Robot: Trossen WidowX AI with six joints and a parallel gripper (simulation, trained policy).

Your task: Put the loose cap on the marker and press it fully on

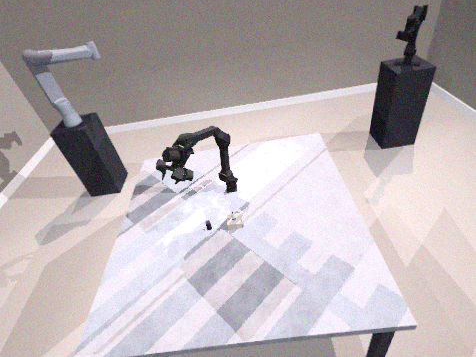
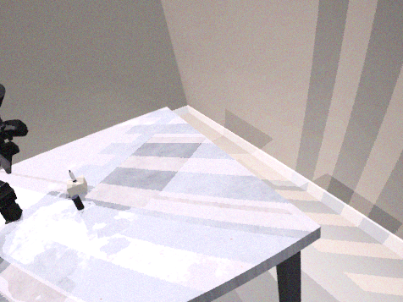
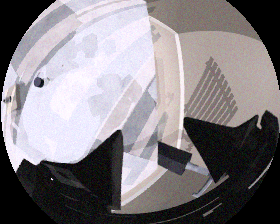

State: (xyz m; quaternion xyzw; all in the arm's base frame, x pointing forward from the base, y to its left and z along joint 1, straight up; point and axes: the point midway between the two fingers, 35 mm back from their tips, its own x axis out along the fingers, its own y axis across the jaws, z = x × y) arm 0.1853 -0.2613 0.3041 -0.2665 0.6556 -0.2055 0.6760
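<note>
My gripper tip is now 25 cm above the dark cap, 15 cm to the right of it and 10 cm short of it. From my gripper tip the other things lie so: pale holder block: 29 cm to the left, 26 cm below, 9 cm ahead.
</note>
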